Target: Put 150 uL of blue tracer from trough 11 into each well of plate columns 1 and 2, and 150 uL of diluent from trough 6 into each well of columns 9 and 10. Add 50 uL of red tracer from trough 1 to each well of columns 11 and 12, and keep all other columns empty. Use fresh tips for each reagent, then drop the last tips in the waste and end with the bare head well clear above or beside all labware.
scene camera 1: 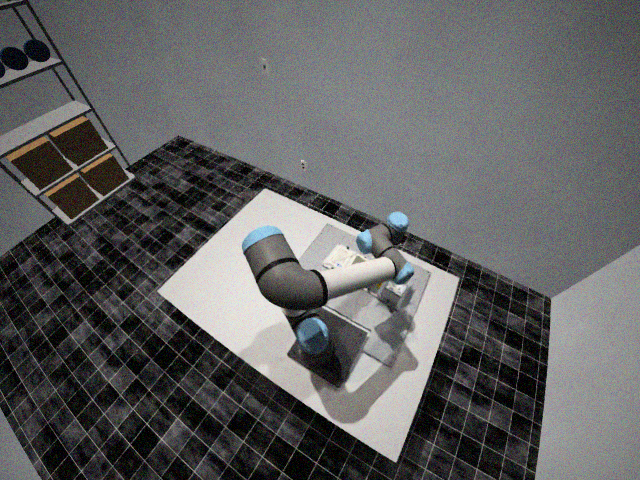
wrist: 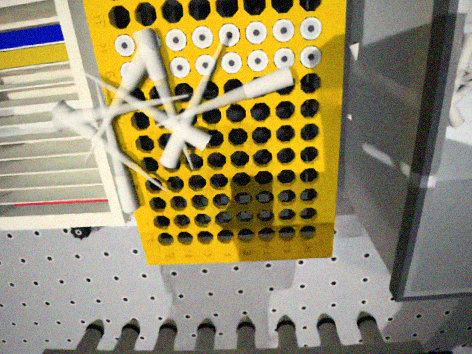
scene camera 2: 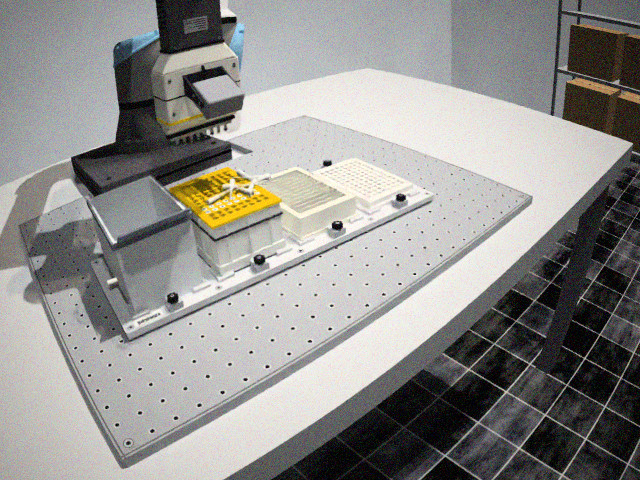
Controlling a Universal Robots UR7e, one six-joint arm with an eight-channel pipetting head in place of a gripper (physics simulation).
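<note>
My pipetting head (scene camera 2: 201, 135) (wrist: 245, 327) has bare nozzles, with no tips on them. It hangs above and beyond the robot-side end of the yellow tip rack (scene camera 2: 214, 221) (wrist: 320, 247). Two full-width rows of seated tips (wrist: 257, 61) show; the other visible holes are dark. Several loose white tips (scene camera 2: 231, 188) (wrist: 267, 85) lie crossed on the rack, some reaching over the trough block (scene camera 2: 310, 193) (wrist: 116, 212). A blue strip (wrist: 30, 36) and a thin red line (wrist: 60, 202) show in it. The well plate (scene camera 2: 361, 178) is pale; its well contents cannot be told.
The grey waste bin (scene camera 2: 149, 253) (wrist: 407, 215) stands beside the rack, with white tips (wrist: 460, 105) partly visible inside. The labware sits in a row on a white carrier with black knobs (scene camera 2: 337, 225), on a perforated board (scene camera 2: 289, 330). One loose tip (wrist: 122, 185) leans at the rack-trough gap.
</note>
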